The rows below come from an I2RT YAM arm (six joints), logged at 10 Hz.
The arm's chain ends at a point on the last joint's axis. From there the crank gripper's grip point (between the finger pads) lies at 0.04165 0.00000 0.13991 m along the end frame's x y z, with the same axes.
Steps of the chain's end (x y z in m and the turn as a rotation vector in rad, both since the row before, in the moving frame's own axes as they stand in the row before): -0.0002 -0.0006 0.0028 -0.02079 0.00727 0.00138; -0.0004 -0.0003 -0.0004 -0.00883 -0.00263 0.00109; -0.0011 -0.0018 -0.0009 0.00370 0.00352 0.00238; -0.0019 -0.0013 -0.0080 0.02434 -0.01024 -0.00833; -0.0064 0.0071 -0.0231 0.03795 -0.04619 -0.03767; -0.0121 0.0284 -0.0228 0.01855 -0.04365 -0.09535
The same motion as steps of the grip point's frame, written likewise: 0.0008 0.0024 0.0025 -0.02079 0.00727 0.00138; -0.0008 0.0010 -0.0003 -0.00883 -0.00263 0.00109; -0.0006 -0.0022 -0.0010 0.00370 0.00352 0.00238; -0.0034 -0.0051 -0.0076 0.02434 -0.01024 -0.00833; -0.0130 0.0003 -0.0215 0.03795 -0.04619 -0.03767; -0.0185 0.0221 -0.0212 0.01855 -0.04365 -0.09535
